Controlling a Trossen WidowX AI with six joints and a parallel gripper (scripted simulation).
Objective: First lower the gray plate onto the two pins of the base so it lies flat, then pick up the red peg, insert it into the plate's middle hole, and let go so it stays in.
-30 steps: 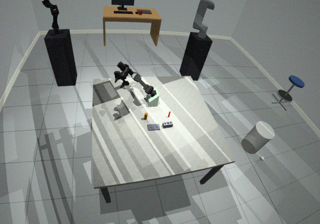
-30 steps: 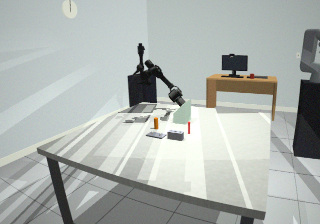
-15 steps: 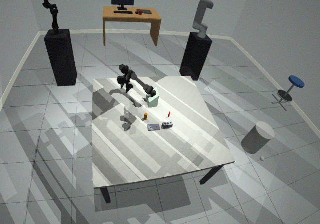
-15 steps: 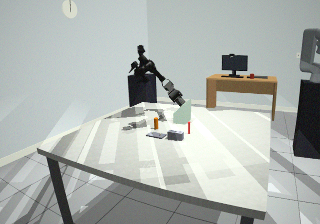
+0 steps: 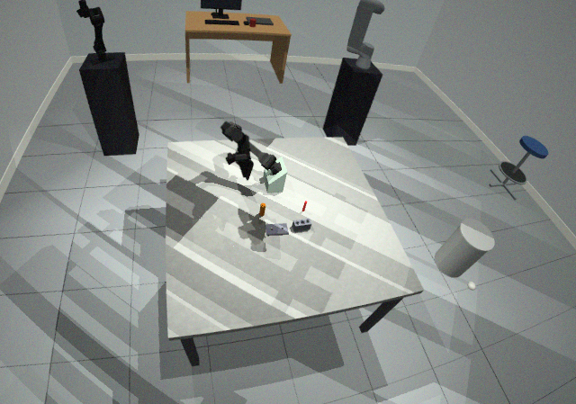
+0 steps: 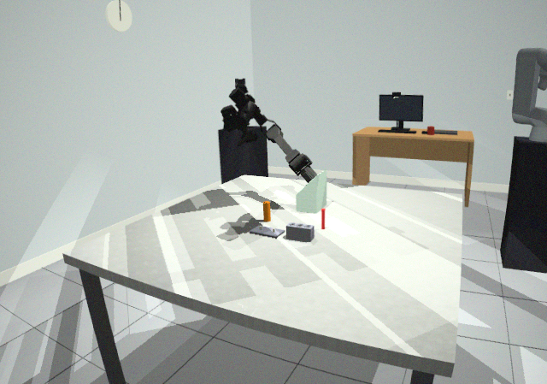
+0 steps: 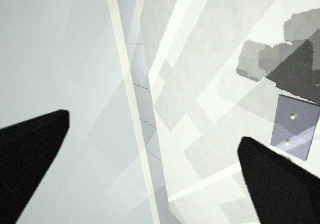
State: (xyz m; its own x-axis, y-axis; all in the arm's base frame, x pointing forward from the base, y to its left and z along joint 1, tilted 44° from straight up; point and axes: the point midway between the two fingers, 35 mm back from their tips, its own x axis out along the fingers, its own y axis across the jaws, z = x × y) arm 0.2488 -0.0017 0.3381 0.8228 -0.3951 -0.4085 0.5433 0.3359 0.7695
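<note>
Right now my gripper tip is 6 cm short of the gray plate, 32 cm to the right of it and 31 cm above it. From my gripper tip the other things lie so: red peg (5 cm behind, 37 cm to the left, 31 cm below); then orange cylinder (5 cm behind, 12 cm to the left, 31 cm below); then pin base (6 cm ahead, 18 cm to the left, 34 cm below).
</note>
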